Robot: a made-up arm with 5 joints. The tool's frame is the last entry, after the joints.
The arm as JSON. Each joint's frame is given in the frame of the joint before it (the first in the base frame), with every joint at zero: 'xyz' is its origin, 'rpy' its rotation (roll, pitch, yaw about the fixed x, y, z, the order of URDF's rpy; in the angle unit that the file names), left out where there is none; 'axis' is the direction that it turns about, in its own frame. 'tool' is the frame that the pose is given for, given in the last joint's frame.
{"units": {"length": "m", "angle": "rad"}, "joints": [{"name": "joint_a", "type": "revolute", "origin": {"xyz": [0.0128, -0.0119, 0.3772], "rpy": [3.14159, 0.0, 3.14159]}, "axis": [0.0, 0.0, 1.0]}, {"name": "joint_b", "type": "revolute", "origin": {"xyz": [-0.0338, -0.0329, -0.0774], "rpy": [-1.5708, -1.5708, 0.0]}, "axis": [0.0, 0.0, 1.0]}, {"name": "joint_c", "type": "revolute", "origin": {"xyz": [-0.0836, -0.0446, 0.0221], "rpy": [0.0, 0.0, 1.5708]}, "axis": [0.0, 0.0, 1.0]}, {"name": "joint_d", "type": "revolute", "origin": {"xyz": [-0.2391, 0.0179, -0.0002], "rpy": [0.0, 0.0, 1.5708]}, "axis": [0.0, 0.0, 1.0]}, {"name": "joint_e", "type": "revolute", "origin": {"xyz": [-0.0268, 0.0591, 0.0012], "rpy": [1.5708, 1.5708, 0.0]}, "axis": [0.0, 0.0, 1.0]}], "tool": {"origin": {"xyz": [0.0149, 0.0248, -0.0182], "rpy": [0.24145, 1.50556, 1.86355]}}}
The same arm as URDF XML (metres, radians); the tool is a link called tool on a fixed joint. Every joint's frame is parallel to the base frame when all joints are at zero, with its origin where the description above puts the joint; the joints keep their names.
<robot name="arm">
<link name="base_link"/>
<link name="link1"/>
<link name="link2"/>
<link name="link3"/>
<link name="link4"/>
<link name="link5"/>
<link name="tool"/>
<joint name="joint_a" type="continuous"><parent link="base_link"/><child link="link1"/><origin xyz="0.0128 -0.0119 0.3772"/><axis xyz="0 0 -1"/></joint>
<joint name="joint_b" type="continuous"><parent link="link1"/><child link="link2"/><origin xyz="0.0338 -0.0329 0.0774"/><axis xyz="0 1 0"/></joint>
<joint name="joint_c" type="continuous"><parent link="link2"/><child link="link3"/><origin xyz="0.0446 0.0221 0.0836"/><axis xyz="0 1 0"/></joint>
<joint name="joint_d" type="continuous"><parent link="link3"/><child link="link4"/><origin xyz="0.2391 -0.0002 0.0179"/><axis xyz="0 1 0"/></joint>
<joint name="joint_e" type="continuous"><parent link="link4"/><child link="link5"/><origin xyz="0.0591 0.0012 -0.0268"/><axis xyz="-1 0 0"/></joint>
<joint name="tool_fixed" type="fixed"><parent link="link5"/><child link="tool"/><origin xyz="0.0182 -0.0149 0.0248" rpy="-0.0519 -0.0625 0.0189"/></joint>
</robot>

